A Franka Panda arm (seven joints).
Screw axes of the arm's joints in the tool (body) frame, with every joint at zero. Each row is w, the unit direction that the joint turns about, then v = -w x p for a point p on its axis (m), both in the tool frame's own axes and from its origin. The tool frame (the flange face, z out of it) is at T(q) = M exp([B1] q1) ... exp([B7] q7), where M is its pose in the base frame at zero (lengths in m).
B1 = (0, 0, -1, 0.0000, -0.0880, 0.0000)
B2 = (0, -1, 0, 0.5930, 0.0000, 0.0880)
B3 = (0, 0, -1, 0.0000, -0.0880, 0.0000)
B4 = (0, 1, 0, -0.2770, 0.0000, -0.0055)
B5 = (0, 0, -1, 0.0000, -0.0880, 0.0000)
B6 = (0, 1, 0, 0.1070, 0.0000, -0.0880)
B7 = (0, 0, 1, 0.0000, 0.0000, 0.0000)
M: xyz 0.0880 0.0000 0.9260 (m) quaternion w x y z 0 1 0 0
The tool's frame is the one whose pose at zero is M.
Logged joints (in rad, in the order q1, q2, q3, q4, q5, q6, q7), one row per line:
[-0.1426 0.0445 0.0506 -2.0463 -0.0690 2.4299 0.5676]
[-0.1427 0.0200 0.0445 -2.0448 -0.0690 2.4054 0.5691]
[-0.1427 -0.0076 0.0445 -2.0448 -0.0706 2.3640 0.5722]
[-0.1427 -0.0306 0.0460 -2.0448 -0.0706 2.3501 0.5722]
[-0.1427 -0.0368 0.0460 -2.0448 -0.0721 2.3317 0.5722]
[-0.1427 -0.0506 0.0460 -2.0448 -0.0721 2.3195 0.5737]
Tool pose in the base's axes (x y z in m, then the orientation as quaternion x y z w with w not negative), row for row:
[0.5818 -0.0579 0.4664 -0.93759 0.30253 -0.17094 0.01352]
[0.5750 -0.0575 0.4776 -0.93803 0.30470 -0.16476 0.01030]
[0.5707 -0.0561 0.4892 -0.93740 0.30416 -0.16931 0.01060]
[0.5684 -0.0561 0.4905 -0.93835 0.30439 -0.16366 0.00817]
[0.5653 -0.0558 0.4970 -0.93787 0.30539 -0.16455 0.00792]
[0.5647 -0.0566 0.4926 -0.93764 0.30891 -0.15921 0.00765]
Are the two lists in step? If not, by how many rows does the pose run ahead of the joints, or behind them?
The pose runs 1 row ahead of the joints: the pose in row i belongs to the joints in row i + 1.
